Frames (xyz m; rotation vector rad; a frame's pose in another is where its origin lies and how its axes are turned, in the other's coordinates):
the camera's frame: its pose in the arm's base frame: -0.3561 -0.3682 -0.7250 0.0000 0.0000 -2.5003
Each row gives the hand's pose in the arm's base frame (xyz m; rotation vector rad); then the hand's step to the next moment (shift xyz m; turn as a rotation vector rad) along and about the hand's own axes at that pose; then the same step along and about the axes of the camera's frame.
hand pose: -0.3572 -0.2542 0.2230 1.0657 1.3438 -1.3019
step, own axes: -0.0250 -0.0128 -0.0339 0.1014 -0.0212 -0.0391
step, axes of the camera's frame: -0.0120 -0.0332 0.0263 0.0113 -0.0524 -0.0969
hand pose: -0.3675 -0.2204 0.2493 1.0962 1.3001 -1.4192
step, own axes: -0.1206 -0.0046 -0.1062 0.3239 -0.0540 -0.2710
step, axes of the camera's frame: -0.0867 -0.0749 0.1128 -0.0660 -0.2723 -0.3206
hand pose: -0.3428 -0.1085 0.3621 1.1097 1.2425 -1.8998
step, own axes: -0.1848 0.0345 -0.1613 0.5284 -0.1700 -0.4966
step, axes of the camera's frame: -0.2188 -0.0161 0.1149 -0.1160 -0.5395 -0.5002
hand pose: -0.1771 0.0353 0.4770 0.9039 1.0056 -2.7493
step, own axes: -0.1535 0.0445 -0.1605 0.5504 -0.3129 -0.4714
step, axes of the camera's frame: -0.2019 0.0954 -0.0382 -0.1204 -0.6598 -0.4162
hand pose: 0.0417 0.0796 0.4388 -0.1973 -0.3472 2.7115
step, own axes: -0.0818 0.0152 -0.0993 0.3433 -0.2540 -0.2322
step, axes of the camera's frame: -0.0548 0.0727 -0.0922 -0.1067 -0.4369 -0.1844
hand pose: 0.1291 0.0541 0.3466 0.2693 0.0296 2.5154
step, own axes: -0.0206 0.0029 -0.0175 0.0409 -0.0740 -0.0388
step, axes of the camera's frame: -0.0010 0.0176 -0.0207 -0.0526 -0.0675 -0.0365
